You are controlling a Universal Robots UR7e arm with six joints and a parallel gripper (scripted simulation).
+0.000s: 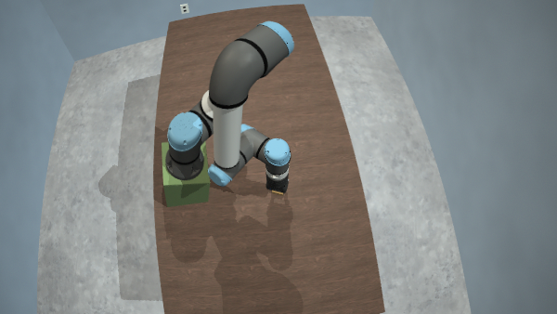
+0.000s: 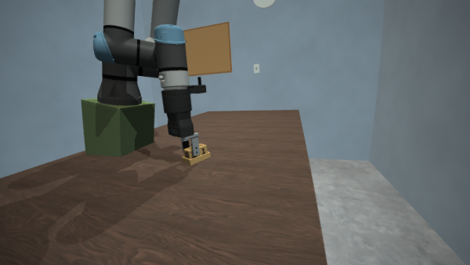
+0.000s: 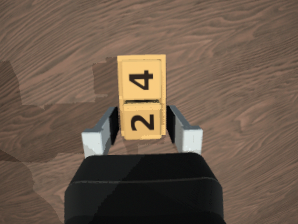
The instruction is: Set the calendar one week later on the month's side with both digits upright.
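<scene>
My gripper is now 3 cm to the right of the wooden cube, 2 cm above it and 1 cm short of it. Round my hand: wooden calendar tray (3 cm below, 2 cm to the left).
</scene>
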